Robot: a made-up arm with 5 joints.
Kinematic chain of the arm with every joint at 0, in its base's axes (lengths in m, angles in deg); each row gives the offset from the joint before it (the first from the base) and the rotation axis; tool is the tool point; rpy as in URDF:
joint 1: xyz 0.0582 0 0.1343 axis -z
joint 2: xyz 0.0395 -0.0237 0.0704 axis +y
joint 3: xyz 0.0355 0 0.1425 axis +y
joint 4: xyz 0.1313 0 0.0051 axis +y
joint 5: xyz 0.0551 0.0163 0 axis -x
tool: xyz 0 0 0 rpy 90 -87.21 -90
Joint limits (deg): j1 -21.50..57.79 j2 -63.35..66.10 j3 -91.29..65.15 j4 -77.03..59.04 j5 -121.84..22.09
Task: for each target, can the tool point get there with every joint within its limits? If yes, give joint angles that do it. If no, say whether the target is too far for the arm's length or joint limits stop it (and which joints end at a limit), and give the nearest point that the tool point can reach.
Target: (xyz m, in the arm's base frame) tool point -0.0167 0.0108 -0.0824
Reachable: no: joint limits stop it (at a limit: joint 1, joint 2) | nearest point 0.0906 -0.0654 0.0805 | short by 0.209 m
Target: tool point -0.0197 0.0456 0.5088
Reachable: yes | joints 35.03 -44.62 -57.46 -11.62 -28.60
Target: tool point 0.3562 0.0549 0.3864
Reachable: yes | joints -11.83 35.12 -49.36 -47.10 -64.73
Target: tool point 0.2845 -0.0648 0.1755
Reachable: yes | joints 14.18 24.68 42.98 -41.41 -50.19
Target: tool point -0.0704 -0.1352 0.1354
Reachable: no: joint limits stop it (at a limit: joint 1, joint 2, joint 3) | nearest point 0.0769 -0.0436 0.1353 | short by 0.173 m
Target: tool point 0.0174 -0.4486 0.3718
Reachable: no: too far | nearest point 0.2303 -0.2871 0.3596 | short by 0.268 m
